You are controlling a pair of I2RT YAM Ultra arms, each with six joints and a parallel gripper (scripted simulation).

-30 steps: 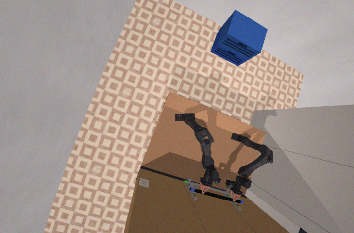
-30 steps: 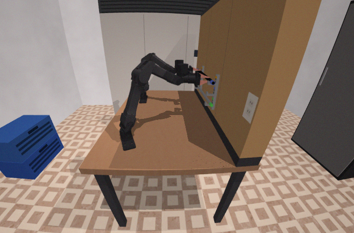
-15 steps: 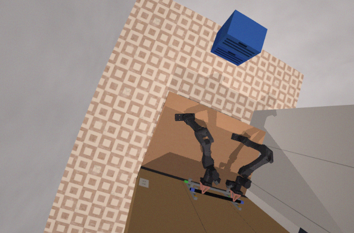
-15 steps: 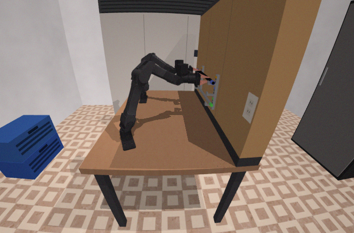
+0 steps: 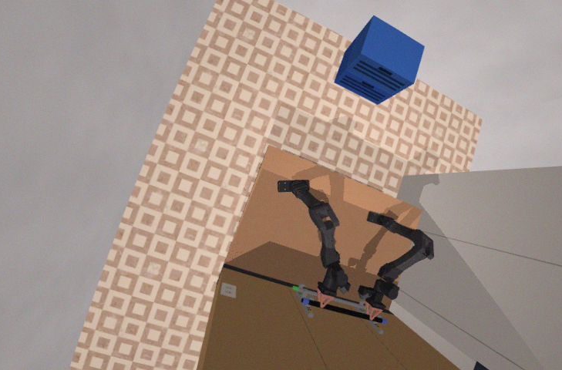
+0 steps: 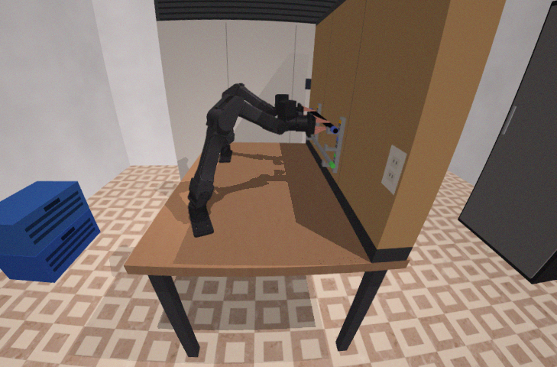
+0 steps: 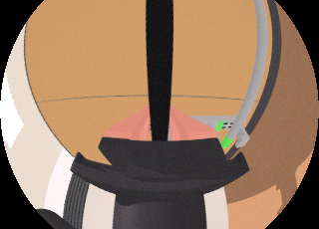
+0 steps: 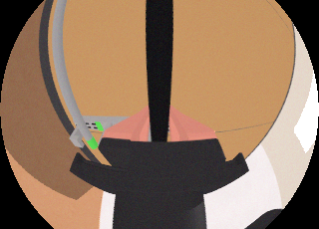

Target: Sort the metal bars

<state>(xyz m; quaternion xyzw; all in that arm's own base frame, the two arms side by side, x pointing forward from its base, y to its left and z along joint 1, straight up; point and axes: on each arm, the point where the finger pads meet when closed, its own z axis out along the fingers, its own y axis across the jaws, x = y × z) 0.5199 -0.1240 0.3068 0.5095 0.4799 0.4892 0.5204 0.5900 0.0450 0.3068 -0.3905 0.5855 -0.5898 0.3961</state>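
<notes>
My right gripper is now 15 cm to the right of the black bar. The rest, counted from my right hand: brown wall panel (12 cm ahead, 12 cm above, 10 cm to the left); then black baseboard (28 cm below, 10 cm to the left, 5 cm ahead).
Right now the black bar is 15 cm to the right of my left hand. Also, from my left hand: brown wall panel 20 cm to the right, 12 cm ahead, 12 cm above; black baseboard 28 cm below, 20 cm to the right, 5 cm ahead.
</notes>
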